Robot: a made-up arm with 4 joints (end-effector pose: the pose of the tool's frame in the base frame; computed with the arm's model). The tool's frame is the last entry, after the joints.
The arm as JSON. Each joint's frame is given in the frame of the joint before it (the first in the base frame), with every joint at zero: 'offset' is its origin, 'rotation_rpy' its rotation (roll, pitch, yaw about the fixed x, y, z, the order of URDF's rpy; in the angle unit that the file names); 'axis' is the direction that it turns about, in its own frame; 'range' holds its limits. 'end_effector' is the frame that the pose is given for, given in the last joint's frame.
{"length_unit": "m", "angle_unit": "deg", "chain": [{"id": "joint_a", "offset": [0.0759, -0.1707, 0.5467], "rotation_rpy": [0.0, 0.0, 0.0], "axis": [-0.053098, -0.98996, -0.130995], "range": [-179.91, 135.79]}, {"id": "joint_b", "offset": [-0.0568, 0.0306, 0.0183], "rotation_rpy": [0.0, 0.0, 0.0], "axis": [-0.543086, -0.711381, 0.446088], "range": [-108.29, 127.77]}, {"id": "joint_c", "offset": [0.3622, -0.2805, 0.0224], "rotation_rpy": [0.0, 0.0, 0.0], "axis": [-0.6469, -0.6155, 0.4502], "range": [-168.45, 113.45]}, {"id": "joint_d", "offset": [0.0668, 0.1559, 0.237], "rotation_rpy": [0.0, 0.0, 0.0], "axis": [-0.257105, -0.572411, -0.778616], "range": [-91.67, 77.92]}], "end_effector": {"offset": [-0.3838, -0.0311, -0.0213], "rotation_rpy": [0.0, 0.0, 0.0]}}
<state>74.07 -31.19 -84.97 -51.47</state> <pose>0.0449 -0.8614 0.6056 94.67 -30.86 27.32</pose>
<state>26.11 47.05 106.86 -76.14</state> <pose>-0.1722 -0.2909 0.7528 -145.30 6.28 13.73</pose>
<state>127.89 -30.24 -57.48 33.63</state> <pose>-0.3297 -0.3513 0.6879 98.13 -28.13 -59.88</pose>
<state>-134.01 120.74 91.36 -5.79</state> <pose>0.4217 -0.1529 0.2456 -64.86 -46.72 135.81</pose>
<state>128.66 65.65 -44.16 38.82</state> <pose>-0.0586 0.2159 0.2958 153.31 -6.01 -176.54</pose>
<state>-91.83 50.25 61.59 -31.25</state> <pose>0.3642 -0.3762 0.5947 5.04 16.88 102.88</pose>
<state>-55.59 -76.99 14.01 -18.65</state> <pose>0.0626 -0.4987 0.6081 -177.41 69.61 141.60</pose>
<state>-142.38 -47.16 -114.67 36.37</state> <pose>-0.3772 -0.6796 0.3310 82.87 -80.16 -1.02</pose>
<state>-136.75 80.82 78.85 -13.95</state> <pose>0.2698 -0.3273 0.2749 1.57 -25.50 103.34</pose>
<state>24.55 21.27 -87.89 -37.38</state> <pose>0.0690 -0.5940 1.1027 67.60 8.87 22.58</pose>
